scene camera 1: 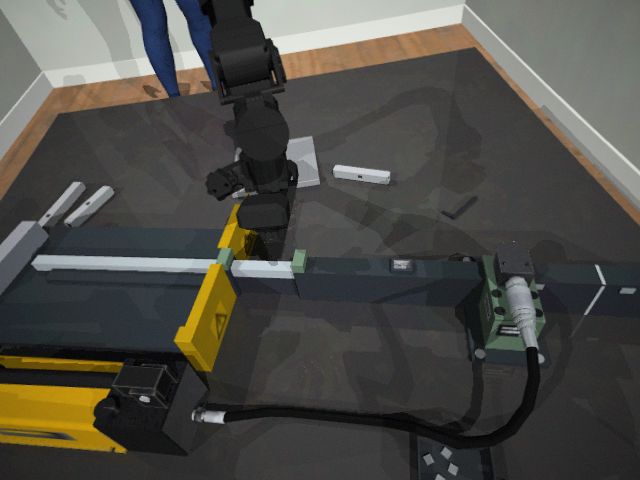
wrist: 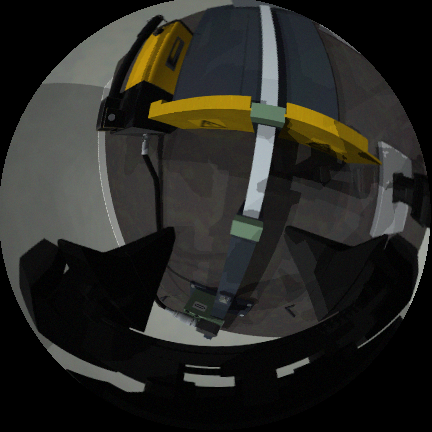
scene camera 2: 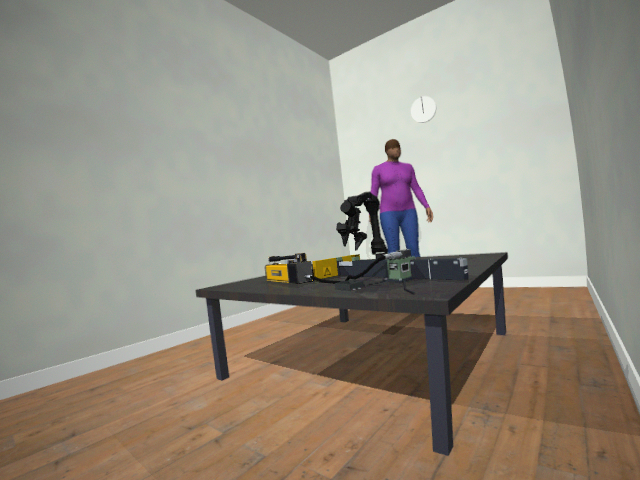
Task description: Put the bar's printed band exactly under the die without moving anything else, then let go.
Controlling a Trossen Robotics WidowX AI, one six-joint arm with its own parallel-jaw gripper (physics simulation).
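Frame: origin at the arm's base, x down, y left, z ahead, level; centimetres.
Seen in the pictures: gripper, fingertip midpoint: (scene camera 1: 281, 243) (wrist: 231, 232) (scene camera 2: 350, 248).
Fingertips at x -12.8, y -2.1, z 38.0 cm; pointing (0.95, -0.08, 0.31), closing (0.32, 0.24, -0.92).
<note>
A point is followed by its place in that frame.
A long pale bar (scene camera 1: 129, 262) {x -6.1, y -28.3, z 26.0 cm} (wrist: 253, 192) {x -6.1, y -3.6, z 36.5 cm} runs through a green block (scene camera 1: 224, 256) {x -8.4, y -11.6, z 33.1 cm} (wrist: 268, 114) {x -8.4, y -11.4, z 32.9 cm} in the yellow guard's gap and reaches a second green block (scene camera 1: 299, 260) {x -8.4, y 0.0, z 38.5 cm} (wrist: 246, 230) {x -8.4, y 0.0, z 37.8 cm} on the dark rail (scene camera 1: 361, 281) {x -5.0, y 8.5, z 43.3 cm}. I cannot make out a printed band on the bar. A green unit with a black head (scene camera 1: 496, 338) {x -2.8, y 23.3, z 57.6 cm} (scene camera 2: 395, 274) {x -1.8, y 25.7, z 58.6 cm} (wrist: 192, 300) {x -4.3, y 22.8, z 56.1 cm} stands further right at the rail; I cannot tell whether it is the die. My gripper (scene camera 1: 268, 245) {x -12.8, y -2.1, z 38.0 cm} (scene camera 2: 351, 243) {x -12.8, y -2.1, z 38.0 cm} (wrist: 231, 232) {x -12.8, y -2.1, z 38.0 cm} is open and empty, above the bar near the second green block. Its fingertips are unclear in scene view 1.
The yellow guard (scene camera 1: 209, 320) {x -5.3, y -15.7, z 42.5 cm} (wrist: 200, 119) {x -4.2, y -15.2, z 41.3 cm} rises beside the bar. A black cable (scene camera 1: 330, 414) {x -0.3, y -1.9, z 59.6 cm} joins the front machine (scene camera 1: 51, 413) {x -7.5, y -35.7, z 50.9 cm} to the green unit. A loose white bar (scene camera 1: 361, 174) {x -0.9, y 18.9, z 12.8 cm}, an L-shaped tool (scene camera 1: 457, 209) {x 0.3, y 32.7, z 30.0 cm} and a tray of small squares (scene camera 1: 480, 457) {x 0.7, y 14.4, z 69.6 cm} lie around.
</note>
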